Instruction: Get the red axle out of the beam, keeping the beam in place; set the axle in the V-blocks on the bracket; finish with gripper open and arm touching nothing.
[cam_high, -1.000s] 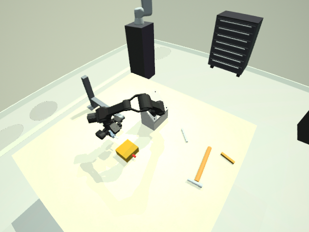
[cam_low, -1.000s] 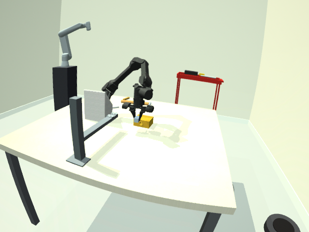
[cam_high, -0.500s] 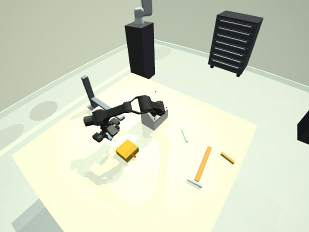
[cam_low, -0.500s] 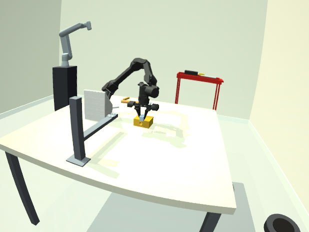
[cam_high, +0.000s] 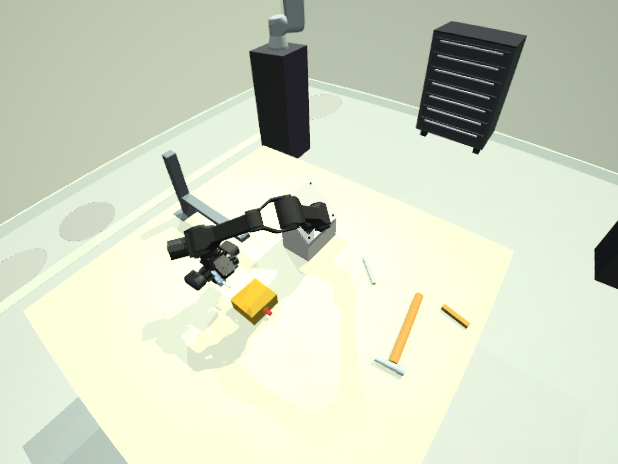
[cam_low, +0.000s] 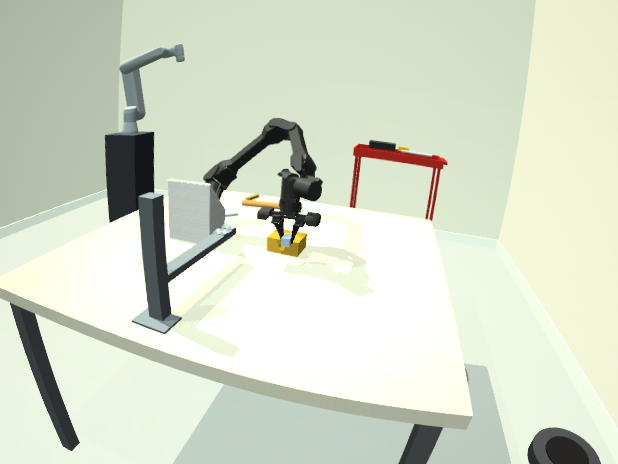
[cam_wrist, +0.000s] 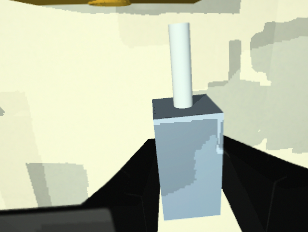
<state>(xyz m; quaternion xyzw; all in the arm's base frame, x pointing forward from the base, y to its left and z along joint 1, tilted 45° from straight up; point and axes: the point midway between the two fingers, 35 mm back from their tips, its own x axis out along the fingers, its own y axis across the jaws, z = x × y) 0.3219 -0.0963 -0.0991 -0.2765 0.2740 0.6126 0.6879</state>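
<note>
My gripper tip is now 12 cm to the right of the yellow beam, 5 cm above it and 2 cm past it. Round my gripper tip: orange bar (70 cm to the left, 31 cm behind, 6 cm below); pale cube (2 cm to the left, 1 cm above); white rod (38 cm to the left, 34 cm behind, 7 cm below).
</note>
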